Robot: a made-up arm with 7 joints. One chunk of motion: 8 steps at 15 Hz.
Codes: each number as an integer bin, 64 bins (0 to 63) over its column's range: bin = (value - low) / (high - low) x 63, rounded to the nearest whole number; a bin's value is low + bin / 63 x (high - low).
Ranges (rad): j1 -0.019..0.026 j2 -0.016..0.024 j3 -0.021..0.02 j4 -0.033..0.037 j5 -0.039..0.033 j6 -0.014..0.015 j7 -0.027..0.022
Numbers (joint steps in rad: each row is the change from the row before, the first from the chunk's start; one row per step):
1: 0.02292 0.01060 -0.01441 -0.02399 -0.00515 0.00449 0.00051
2: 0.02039 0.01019 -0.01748 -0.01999 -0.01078 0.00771 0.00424
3: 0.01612 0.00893 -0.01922 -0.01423 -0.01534 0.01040 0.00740
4: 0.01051 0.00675 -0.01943 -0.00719 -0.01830 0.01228 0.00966
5: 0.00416 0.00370 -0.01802 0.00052 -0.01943 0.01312 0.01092
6: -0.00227 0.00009 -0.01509 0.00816 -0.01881 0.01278 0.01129
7: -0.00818 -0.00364 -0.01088 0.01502 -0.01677 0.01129 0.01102
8: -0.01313 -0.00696 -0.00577 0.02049 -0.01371 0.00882 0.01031
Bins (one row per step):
1: 59 42 10 8 30 40 35
2: 55 41 5 12 25 47 40
3: 49 39 3 17 21 53 44
4: 41 36 2 23 18 57 47
5: 32 31 5 30 17 59 49
6: 23 25 9 37 18 58 49
7: 15 19 16 43 19 55 49
8: 8 14 23 48 22 50 48

